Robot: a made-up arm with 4 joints. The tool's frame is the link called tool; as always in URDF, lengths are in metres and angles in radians.
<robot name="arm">
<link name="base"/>
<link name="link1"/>
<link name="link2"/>
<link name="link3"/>
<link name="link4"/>
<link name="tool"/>
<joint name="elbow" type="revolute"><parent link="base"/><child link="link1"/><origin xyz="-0.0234 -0.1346 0.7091" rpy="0.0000 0.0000 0.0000"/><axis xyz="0 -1 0"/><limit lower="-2.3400" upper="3.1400" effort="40" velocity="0.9"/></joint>
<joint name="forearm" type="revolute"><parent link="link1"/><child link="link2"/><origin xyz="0.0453 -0.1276 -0.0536" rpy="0.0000 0.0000 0.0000"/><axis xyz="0.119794 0.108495 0.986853"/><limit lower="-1.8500" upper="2.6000" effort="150" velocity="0.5"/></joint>
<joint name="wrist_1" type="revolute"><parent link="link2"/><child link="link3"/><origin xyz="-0.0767 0.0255 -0.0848" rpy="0.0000 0.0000 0.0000"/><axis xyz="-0.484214 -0.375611 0.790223"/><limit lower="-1.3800" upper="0.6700" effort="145" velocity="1"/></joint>
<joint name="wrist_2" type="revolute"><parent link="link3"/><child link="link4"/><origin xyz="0.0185 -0.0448 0.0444" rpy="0.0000 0.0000 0.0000"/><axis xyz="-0.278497 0.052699 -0.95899"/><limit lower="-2.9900" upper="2.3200" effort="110" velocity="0.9"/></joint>
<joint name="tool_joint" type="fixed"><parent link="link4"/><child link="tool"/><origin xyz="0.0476 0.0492 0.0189" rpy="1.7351 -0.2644 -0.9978"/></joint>
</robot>
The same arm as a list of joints. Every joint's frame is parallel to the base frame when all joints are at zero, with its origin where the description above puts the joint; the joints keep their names.
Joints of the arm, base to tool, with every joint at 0 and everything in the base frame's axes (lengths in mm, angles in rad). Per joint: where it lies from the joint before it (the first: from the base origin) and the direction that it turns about. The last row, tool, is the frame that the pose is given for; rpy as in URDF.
elbow: axis 0 -1 0 offset -23.4 -134.6 709.1
forearm: axis 0.119794 0.108495 0.986853 offset 45.3 -127.6 -53.6
wrist_1: axis -0.484214 -0.375611 0.790223 offset -76.7 25.5 -84.8
wrist_2: axis -0.278497 0.052699 -0.95899 offset 18.5 -44.8 44.4
tool: offset 47.6 49.2 18.9 rpy 1.7351 -0.2644 -0.9978
Joint limits (rad, base to tool): -2.34..3.14 -1.85..2.6 -1.38..0.67 -2.99..2.32

